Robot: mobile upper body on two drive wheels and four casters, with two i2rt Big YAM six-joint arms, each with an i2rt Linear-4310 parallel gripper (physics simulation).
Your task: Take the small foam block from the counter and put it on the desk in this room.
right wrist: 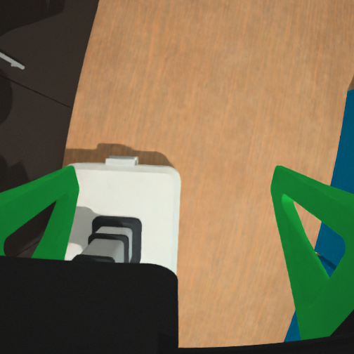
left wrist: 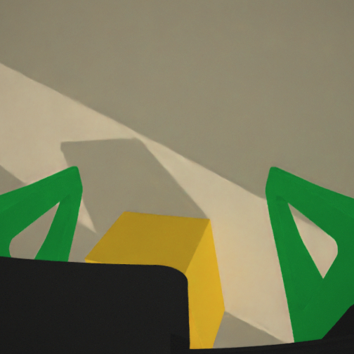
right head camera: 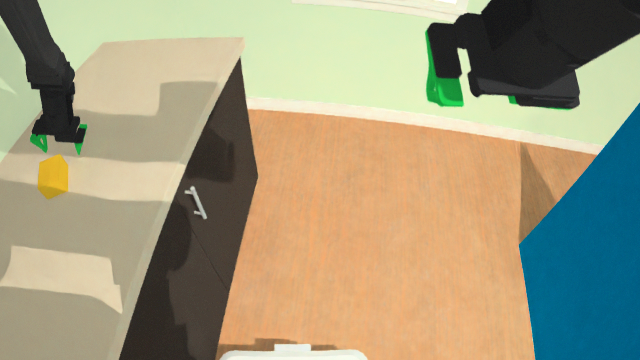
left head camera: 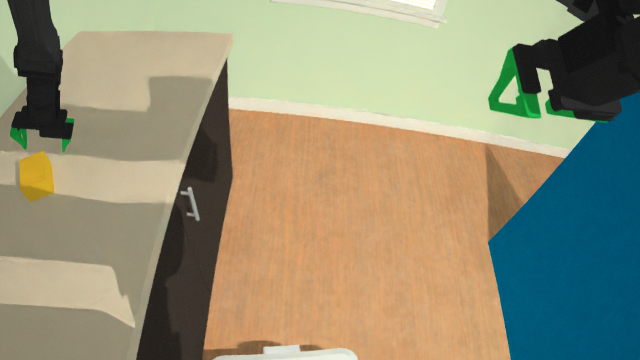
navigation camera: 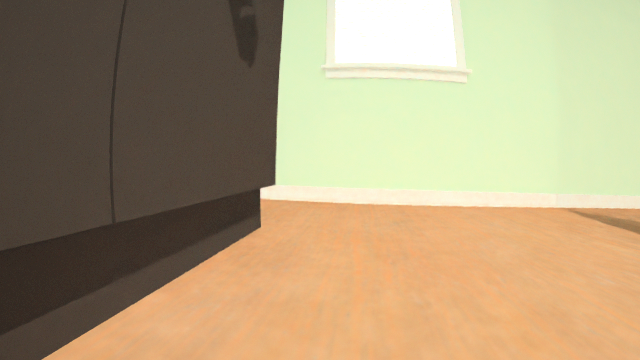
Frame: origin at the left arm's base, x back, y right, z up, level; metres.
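Seen in the pictures: left gripper, fingertip midpoint: [right head camera: 62, 152] [left head camera: 45, 148]; right gripper, fingertip midpoint: [right head camera: 471, 95] [left head camera: 520, 106].
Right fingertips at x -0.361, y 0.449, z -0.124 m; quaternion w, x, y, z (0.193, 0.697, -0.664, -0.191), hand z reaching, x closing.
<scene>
Offsets run from my right fingertips to a thing's top centre. "pt": to the spot under its first point. Level surfaces: height alone.
A yellow foam block {dy -0.785, dx -0.197, dz -0.330 m} [left head camera: 36, 176] [right head camera: 53, 177] [left wrist: 206, 280] stands on the beige counter {dz -0.375 m} [left head camera: 150, 50] [right head camera: 170, 55] at the left. My left gripper [left head camera: 44, 147] [right head camera: 62, 150] [left wrist: 173, 177] is open and empty. In both head views its fingertips show just beyond the block, above the counter. In the left wrist view the block is low between the spread fingers, partly hidden by the black gripper body. My right gripper [right wrist: 174, 176] is open and empty, high at the right in the head views. A blue surface [left head camera: 575, 250] [right head camera: 590, 250] lies at the right; I cannot tell whether it is the desk.
The counter's dark cabinet front [left head camera: 212, 150] [right head camera: 230, 150] [navigation camera: 190, 100] has a metal handle {pt dy -0.443, dx -0.244, dz -0.536 m} [left head camera: 193, 204] [right head camera: 198, 203]. Wooden floor {dz -1.285 m} [left head camera: 350, 225] [navigation camera: 380, 280] lies between the cabinet and the blue surface. My white base [left head camera: 290, 356] [right wrist: 150, 195] shows low. A green wall with a window [navigation camera: 395, 32] stands beyond.
</scene>
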